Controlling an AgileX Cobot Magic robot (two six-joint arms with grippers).
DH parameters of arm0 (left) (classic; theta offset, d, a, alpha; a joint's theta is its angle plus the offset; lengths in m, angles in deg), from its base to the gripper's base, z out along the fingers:
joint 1: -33.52 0.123 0 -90
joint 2: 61.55 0 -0.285 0
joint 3: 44.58 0 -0.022 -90
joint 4: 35.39 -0.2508 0 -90
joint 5: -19.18 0 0.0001 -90
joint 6: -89.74 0.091 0 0
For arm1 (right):
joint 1: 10.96 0.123 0 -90
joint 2: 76.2 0 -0.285 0
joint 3: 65.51 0 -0.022 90
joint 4: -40.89 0.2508 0 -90
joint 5: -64.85 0 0.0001 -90
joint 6: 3.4 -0.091 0 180
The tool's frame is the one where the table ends.
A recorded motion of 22 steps. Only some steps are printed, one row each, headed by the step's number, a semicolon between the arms.
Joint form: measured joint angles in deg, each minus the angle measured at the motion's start. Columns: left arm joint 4, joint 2, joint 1, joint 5, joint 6, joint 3; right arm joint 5, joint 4, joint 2, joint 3, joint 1, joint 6.
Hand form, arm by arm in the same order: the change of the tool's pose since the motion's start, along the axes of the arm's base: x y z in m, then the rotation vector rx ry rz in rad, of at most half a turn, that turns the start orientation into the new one. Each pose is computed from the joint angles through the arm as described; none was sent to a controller.
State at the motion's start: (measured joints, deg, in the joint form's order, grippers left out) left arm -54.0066 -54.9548 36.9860 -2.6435 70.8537 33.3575; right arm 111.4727 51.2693 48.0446 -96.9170 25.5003 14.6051
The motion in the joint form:
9: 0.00 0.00 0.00 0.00 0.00 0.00; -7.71 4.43 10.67 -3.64 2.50 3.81
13: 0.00 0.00 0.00 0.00 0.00 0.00; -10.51 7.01 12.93 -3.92 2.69 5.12
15: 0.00 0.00 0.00 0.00 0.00 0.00; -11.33 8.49 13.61 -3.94 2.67 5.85
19: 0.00 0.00 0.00 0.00 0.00 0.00; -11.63 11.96 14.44 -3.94 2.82 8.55
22: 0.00 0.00 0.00 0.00 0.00 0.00; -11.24 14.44 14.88 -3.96 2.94 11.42
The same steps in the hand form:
9: 0.0000 0.0000 0.0000 0.0000 0.0000 0.0000; 0.0174 0.0440 -0.0631 0.0348 0.0036 0.0552
13: 0.0000 0.0000 0.0000 0.0000 0.0000 0.0000; 0.0216 0.0514 -0.0785 0.0657 0.0067 0.0532
15: 0.0000 0.0000 0.0000 0.0000 0.0000 0.0000; 0.0228 0.0535 -0.0833 0.0808 0.0128 0.0520
19: 0.0000 0.0000 0.0000 0.0000 0.0000 0.0000; 0.0216 0.0579 -0.0895 0.1018 0.0300 0.0721
22: 0.0000 0.0000 0.0000 0.0000 0.0000 0.0000; 0.0198 0.0608 -0.0929 0.1074 0.0387 0.1017

